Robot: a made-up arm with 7 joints.
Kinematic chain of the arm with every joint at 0, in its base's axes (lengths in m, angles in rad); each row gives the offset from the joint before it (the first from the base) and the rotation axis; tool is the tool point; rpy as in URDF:
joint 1: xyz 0.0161 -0.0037 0.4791 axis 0 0.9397 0.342
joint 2: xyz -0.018 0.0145 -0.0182 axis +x
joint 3: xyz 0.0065 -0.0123 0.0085 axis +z
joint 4: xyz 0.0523 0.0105 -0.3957 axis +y
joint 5: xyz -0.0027 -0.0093 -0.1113 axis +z
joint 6: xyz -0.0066 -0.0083 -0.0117 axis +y
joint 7: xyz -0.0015 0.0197 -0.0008 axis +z
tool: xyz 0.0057 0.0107 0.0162 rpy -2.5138 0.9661 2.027
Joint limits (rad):
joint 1: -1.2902..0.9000
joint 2: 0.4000..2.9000
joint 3: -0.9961..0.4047
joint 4: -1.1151..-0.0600
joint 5: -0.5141..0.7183
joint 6: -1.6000..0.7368
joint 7: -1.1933..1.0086
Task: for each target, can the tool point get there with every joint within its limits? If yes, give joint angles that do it. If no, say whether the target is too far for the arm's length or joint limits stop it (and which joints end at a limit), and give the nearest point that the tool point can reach.
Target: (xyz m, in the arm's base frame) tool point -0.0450 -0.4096 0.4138
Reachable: no: joint limits stop it (at a limit: joint 1, joint 2, joint 3, joint 4, joint 5, joint 6) | nearest point -0.2911 0.0042 0.1113 | short by 0.569 m
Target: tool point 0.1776 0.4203 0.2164
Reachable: yes | joints -0.2719 1.0121 -0.3911 -0.1472 -0.3216 -1.1277 -0.0919
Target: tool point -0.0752 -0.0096 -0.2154
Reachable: no: too far | nearest point -0.0556 0.0742 -0.0359 | short by 0.199 m
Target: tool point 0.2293 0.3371 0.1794
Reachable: yes | joints -0.2250 0.8690 -0.2724 -0.8204 -0.0802 0.4069 0.5930
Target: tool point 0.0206 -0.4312 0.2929
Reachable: no: joint limits stop it (at a limit: joint 2, joint 3, joint 4, joint 5, joint 6) | nearest point 0.0878 0.0423 0.0081 | short by 0.557 m
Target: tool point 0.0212 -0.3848 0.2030
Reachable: no: joint limits stop it (at a limit: joint 2, joint 3, joint 4, joint 5, joint 6) | nearest point 0.0344 0.0439 0.0029 | short by 0.473 m
